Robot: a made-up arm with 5 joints. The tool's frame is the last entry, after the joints. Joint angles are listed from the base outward. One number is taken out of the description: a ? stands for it. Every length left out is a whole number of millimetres.
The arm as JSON. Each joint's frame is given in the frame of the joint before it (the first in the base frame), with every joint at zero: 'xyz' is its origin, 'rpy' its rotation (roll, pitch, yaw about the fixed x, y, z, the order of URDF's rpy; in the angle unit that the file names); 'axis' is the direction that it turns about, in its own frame. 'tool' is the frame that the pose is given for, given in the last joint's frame.
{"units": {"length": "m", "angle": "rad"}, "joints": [
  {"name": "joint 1", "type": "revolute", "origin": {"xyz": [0.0, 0.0, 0.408], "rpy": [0.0, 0.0, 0.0]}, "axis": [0.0, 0.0, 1.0]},
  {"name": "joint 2", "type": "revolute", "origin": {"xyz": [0.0, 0.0, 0.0], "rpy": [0.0, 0.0, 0.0]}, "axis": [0.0, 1.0, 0.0]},
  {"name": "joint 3", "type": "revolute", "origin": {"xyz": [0.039, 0.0, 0.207], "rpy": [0.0, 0.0, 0.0]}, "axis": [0.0, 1.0, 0.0]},
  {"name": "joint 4", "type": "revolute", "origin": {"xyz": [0.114, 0.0, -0.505], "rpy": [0.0, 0.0, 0.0]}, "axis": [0.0, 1.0, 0.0]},
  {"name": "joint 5", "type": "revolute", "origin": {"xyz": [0.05, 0.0, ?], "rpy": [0.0, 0.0, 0.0]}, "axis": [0.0, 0.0, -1.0]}
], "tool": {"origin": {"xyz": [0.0, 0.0, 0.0], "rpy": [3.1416, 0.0, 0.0]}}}
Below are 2 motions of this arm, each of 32 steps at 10 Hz.
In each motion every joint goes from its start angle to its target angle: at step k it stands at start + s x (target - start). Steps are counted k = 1, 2, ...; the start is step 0. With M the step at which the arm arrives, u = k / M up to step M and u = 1 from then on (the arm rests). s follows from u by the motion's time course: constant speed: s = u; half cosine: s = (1 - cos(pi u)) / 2; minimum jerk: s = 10 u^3 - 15 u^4 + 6 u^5.
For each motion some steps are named. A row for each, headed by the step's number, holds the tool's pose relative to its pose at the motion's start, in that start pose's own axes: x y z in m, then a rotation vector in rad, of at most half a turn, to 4 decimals.
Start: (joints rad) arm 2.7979 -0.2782 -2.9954 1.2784 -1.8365
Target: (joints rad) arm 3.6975 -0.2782 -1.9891 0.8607 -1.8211
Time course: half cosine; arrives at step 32
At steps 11, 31, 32:
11: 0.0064 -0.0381 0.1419 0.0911 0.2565 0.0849
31: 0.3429 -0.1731 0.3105 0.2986 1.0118 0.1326
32: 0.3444 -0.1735 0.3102 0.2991 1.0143 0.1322

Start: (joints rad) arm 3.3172 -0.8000 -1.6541 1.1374 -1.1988
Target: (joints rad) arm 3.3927 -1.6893 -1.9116 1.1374 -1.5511
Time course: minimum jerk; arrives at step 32
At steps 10, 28, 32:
10: -0.0007 -0.0038 -0.1373 -0.1901 0.0816 -0.0652
28: -0.1577 -0.2969 -0.6468 -1.0951 0.2969 -0.2849
32: -0.1629 -0.3066 -0.6533 -1.1140 0.2985 -0.2875

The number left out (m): -0.064
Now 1 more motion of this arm.
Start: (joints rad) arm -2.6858 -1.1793 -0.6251 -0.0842 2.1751
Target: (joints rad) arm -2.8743 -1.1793 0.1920 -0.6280 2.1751
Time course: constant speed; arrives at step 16
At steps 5, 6, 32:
5: 0.0965 0.1002 0.0047 -0.0380 0.0952 -0.0160
6: 0.1160 0.1198 0.0014 -0.0455 0.1143 -0.0186
32: 0.2919 0.3009 -0.1051 -0.1186 0.3079 -0.0341

